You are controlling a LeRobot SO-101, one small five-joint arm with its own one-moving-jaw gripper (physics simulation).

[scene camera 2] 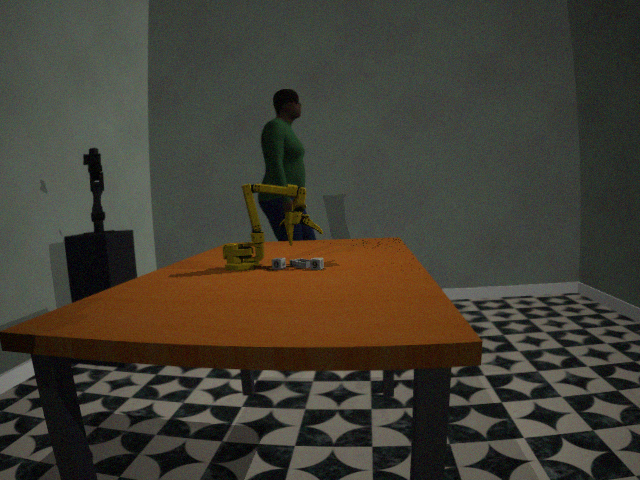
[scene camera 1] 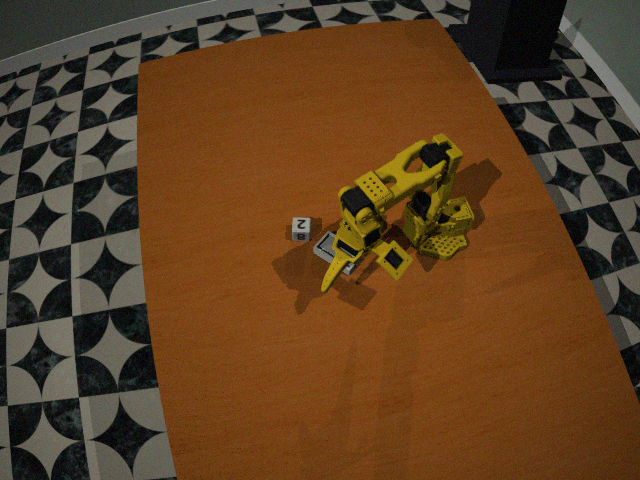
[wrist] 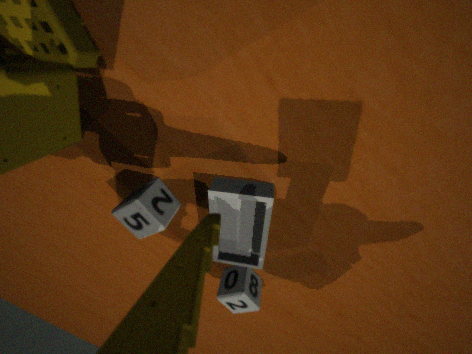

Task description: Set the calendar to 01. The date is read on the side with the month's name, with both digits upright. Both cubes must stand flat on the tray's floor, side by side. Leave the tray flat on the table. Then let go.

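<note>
The grey tray (scene camera 1: pixel 318 249) (scene camera 2: pixel 299 262) (wrist: pixel 242 188) lies on the table, partly under the arm in scene camera 1. One white cube (scene camera 1: pixel 301 228) (scene camera 2: pixel 316 263) (wrist: pixel 240 291) stands outside it by one short end; 2 is on its top, with 8 and 0 on sides. The other white cube (scene camera 2: pixel 278 263) (wrist: pixel 146 208) stands apart from the tray on the robot base's side, showing 5 and 2 in the wrist view; the arm hides it in scene camera 1. My gripper (scene camera 2: pixel 306 238) is open and empty, well above the tray. In the wrist view one notched jaw shows. No month name is readable.
The yellow robot base (scene camera 1: pixel 436 227) (scene camera 2: pixel 242 256) stands on the orange table (scene camera 1: pixel 232 129) (scene camera 2: pixel 258 310), near the cube showing 5 and 2. Arm shadows fall around the tray. A person (scene camera 2: pixel 283 149) stands behind the table, and a dark pedestal (scene camera 1: pixel 527 41) (scene camera 2: pixel 100 263) stands beyond it.
</note>
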